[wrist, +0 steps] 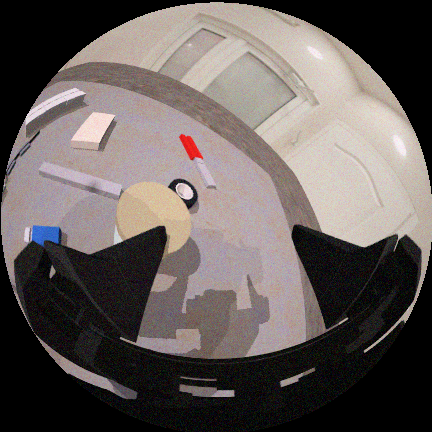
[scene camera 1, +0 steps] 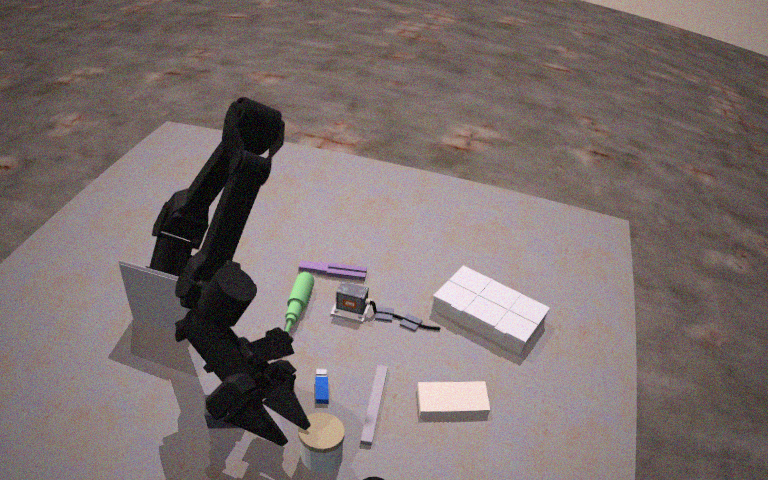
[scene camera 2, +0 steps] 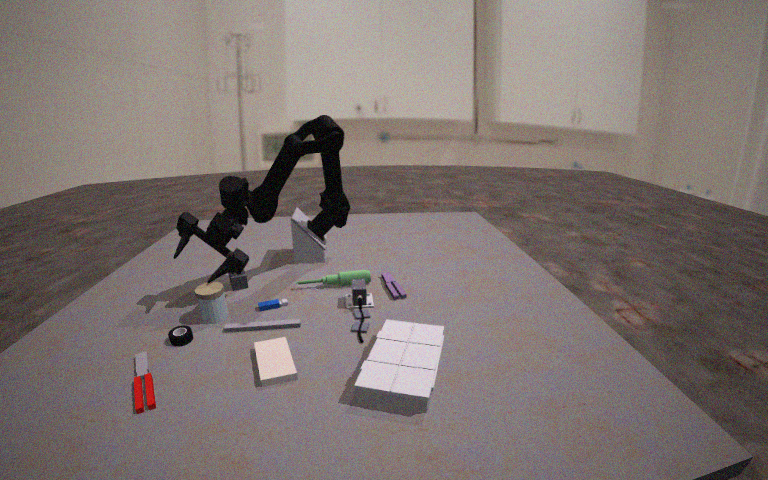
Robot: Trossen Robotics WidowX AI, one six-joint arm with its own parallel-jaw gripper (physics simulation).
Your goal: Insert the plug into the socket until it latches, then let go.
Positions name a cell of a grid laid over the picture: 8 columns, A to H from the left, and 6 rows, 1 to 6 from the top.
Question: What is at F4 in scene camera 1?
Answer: A white tiled tray.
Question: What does the tan-lidded jar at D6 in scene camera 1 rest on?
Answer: The table.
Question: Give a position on a green screwdriver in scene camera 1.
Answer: D4
